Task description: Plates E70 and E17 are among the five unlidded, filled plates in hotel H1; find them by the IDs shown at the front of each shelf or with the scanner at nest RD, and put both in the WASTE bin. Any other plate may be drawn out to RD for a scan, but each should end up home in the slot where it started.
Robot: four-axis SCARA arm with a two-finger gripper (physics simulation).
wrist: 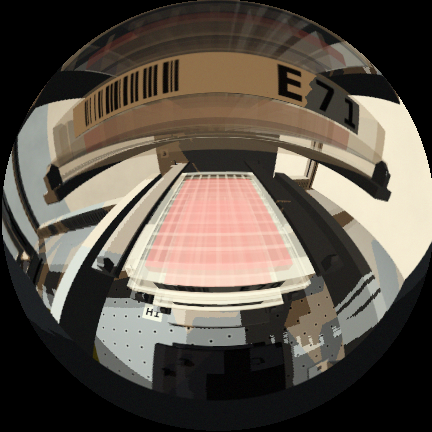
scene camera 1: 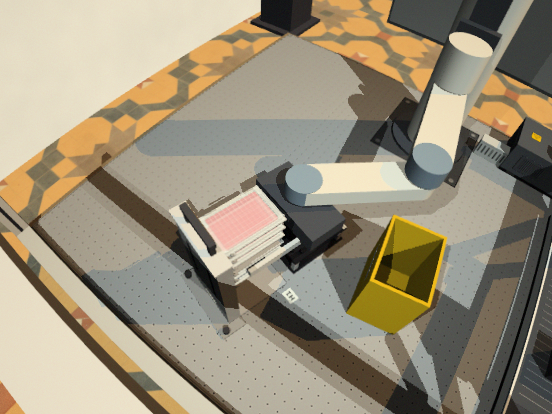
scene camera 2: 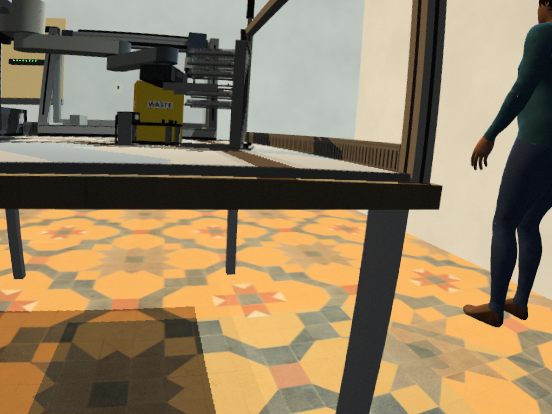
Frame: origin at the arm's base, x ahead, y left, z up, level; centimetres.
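Where they show: gripper, fingertip midpoint: [wrist: 217,180] [scene camera 2: 220,90].
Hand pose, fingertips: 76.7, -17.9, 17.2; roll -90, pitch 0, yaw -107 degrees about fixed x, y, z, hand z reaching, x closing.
After its pixels a point has its place, as x, y, z.
Hotel H1 [scene camera 1: 220,263] {83.7, -13.6, 29.8} [scene camera 2: 239,100] {80.6, -26.3, 14.0} holds a stack of plates; the pink-filled top plate [scene camera 1: 242,217] {74.3, -17.0, 27.9} shows in scene camera 1. My gripper [wrist: 217,180] {76.7, -17.9, 17.2} [scene camera 2: 212,91] {76.7, -17.9, 17.2} reaches level into the lower part of the stack. Its fingers lie against both long sides of a pink-filled, unlidded plate [wrist: 217,235] {70.9, -16.2, 16.8}, and it is shut on this plate. This plate's ID is not readable. Directly above it, the shelf front label E71 [wrist: 230,75] is readable. Labels E70 and E17 do not show. The yellow WASTE bin [scene camera 1: 380,305] {66.8, 11.2, 13.3} [scene camera 2: 160,122] {60.0, 5.2, 7.7} stands beside the arm.
The black nest RD [wrist: 220,372] {62.9, -14.0, 7.3} lies below the gripper, in front of the hotel. The H1 tag [scene camera 1: 289,295] {71.8, -6.4, 1.3} [wrist: 152,313] {71.6, -6.2, 1.3} is on the table. The arm's forearm [scene camera 1: 355,182] {55.6, -5.2, 28.4} spans above the table behind the bin. A person [scene camera 2: 535,100] stands beyond the table at the right.
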